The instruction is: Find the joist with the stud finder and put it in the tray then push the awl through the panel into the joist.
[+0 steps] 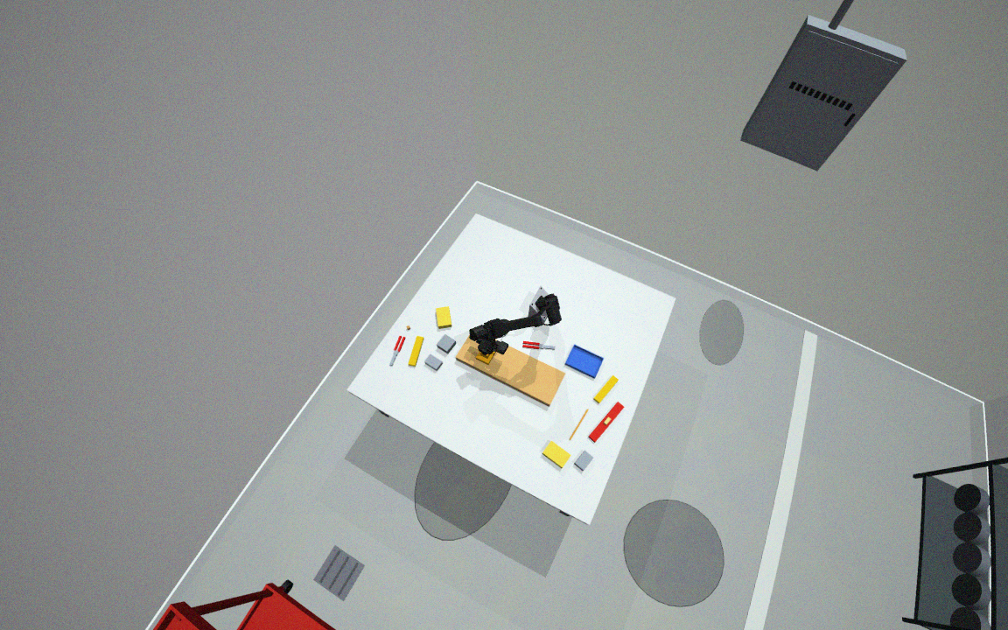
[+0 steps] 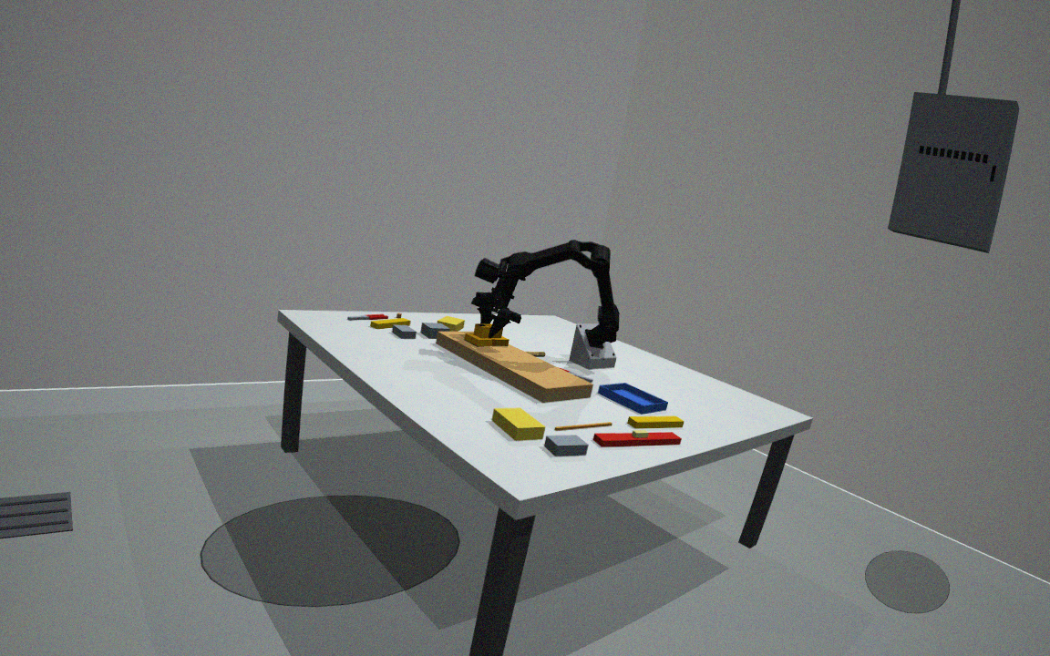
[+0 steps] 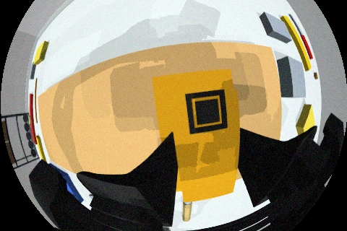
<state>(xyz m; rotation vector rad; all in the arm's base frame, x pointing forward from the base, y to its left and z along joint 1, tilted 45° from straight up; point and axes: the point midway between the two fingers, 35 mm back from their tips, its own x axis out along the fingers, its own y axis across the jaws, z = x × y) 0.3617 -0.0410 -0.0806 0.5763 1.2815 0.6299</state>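
My gripper tip is now 42 cm to the right of the blue tray, 25 cm past it and 5 cm above it. Round my gripper tip: pencil 56 cm to the left, 6 cm below, 4 cm ahead; then awl 17 cm behind, 6 cm below; then stud finder 2 cm above, 1 cm ahead.
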